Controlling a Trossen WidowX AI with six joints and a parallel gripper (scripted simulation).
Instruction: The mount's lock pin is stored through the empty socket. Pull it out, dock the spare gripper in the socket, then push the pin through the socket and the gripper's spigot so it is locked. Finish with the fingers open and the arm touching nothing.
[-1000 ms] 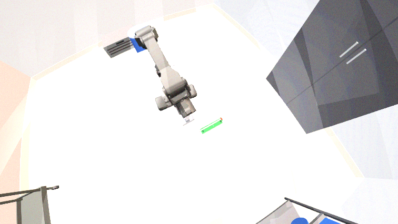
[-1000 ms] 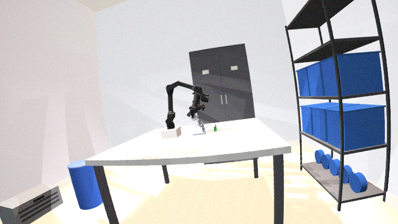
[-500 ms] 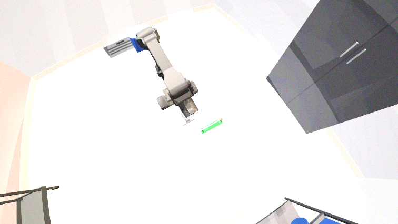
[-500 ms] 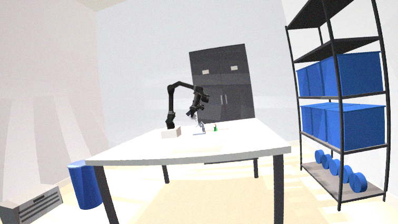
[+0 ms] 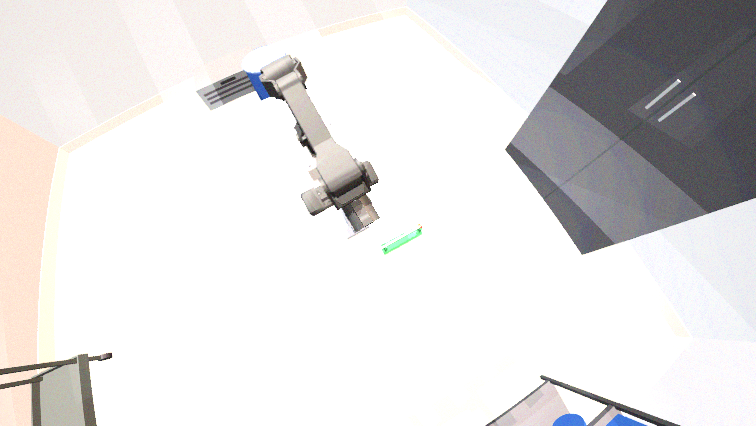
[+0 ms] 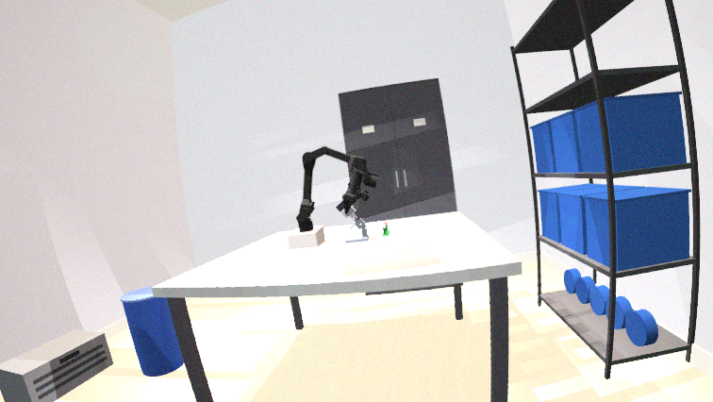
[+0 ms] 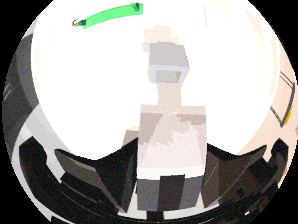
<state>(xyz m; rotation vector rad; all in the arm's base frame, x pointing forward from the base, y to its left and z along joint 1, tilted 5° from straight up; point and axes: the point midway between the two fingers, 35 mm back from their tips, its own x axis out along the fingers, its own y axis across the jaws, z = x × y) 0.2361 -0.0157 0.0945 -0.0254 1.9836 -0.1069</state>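
Right now my gripper tip is 180 mm short of the translucent green bar, 120 mm above it and 100 mm to the right of it. The rest, counted from my gripper tip: spare gripper: 10 mm ahead, 10 mm above; then mount: 90 mm below, 50 mm ahead.
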